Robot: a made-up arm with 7 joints.
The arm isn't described. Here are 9 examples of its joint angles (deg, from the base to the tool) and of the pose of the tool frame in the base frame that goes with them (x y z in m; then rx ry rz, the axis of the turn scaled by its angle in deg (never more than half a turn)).
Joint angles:
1: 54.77 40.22 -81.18 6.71 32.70 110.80 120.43
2: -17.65 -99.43 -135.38 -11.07 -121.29 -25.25 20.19
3: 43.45 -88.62 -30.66 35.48 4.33 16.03 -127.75
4: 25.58 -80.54 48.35 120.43 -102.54 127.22 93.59
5: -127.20 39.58 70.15 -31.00 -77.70 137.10 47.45
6: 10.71 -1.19 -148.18 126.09 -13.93 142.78 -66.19
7: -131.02 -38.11 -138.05 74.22 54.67 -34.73 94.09
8: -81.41 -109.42 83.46 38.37 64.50 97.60 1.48
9: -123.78 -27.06 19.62 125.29 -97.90 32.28 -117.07
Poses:
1: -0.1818 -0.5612 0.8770 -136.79 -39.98 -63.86
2: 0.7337 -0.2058 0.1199 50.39 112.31 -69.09
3: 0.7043 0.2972 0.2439 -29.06 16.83 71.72
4: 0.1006 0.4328 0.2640 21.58 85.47 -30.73
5: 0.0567 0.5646 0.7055 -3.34 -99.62 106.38
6: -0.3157 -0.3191 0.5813 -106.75 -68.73 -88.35
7: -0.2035 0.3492 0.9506 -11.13 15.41 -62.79
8: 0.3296 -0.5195 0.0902 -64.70 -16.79 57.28
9: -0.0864 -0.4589 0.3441 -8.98 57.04 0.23
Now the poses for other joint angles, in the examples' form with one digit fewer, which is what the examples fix.
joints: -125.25 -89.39 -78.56 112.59 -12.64 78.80 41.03
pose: -0.620 0.094 0.398 82.7 -35.2 71.3
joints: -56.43 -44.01 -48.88 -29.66 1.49 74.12 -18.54
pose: 0.252 -0.165 1.052 -35.5 -141.1 -19.7
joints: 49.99 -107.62 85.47 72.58 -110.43 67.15 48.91
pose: 0.076 0.688 0.377 45.8 35.6 -10.0
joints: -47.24 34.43 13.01 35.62 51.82 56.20 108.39
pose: -0.115 0.001 1.148 160.3 47.0 -62.1
